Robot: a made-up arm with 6 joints.
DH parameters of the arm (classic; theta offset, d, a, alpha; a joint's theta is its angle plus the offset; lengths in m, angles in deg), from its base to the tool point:
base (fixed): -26.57 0 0.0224 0
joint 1: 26.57 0.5 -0.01 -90
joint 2: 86.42 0 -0.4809 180
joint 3: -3.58 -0.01 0.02 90
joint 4: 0 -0.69 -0.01 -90
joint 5: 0 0.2 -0.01 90
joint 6: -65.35 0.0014 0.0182 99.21
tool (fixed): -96.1 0.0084 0 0
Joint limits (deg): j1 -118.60..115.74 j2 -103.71..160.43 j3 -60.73..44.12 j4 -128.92..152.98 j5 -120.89..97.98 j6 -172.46..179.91
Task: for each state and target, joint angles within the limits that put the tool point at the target. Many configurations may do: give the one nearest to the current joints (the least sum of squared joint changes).
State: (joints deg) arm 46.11 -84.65 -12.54 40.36 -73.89 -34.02
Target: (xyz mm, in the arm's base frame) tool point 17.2 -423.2 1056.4
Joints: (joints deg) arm 67.10 -103.71 -24.67 17.01 -69.73 -11.97
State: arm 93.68 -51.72 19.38 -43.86 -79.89 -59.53
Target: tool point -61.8 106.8 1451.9
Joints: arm 115.74 -36.97 31.03 -97.28 -87.60 -60.66
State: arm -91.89 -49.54 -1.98 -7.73 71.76 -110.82
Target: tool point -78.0 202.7 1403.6
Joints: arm -118.60 -49.31 14.79 11.18 69.40 -106.78
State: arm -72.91 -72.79 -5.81 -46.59 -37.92 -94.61
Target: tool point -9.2 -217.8 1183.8
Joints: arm -59.68 -55.13 -5.22 -55.95 -39.80 -94.16
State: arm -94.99 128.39 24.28 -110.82 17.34 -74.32
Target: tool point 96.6 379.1 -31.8
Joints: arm -95.29 143.35 -5.72 -109.80 17.95 -75.07
